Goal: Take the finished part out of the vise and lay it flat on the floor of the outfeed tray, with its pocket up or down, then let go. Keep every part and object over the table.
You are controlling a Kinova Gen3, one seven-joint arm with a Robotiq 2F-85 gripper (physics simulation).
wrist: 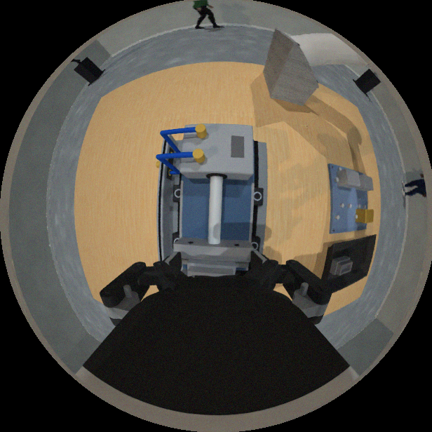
Observation:
In view: my gripper [215, 259] and a vise [236, 194].

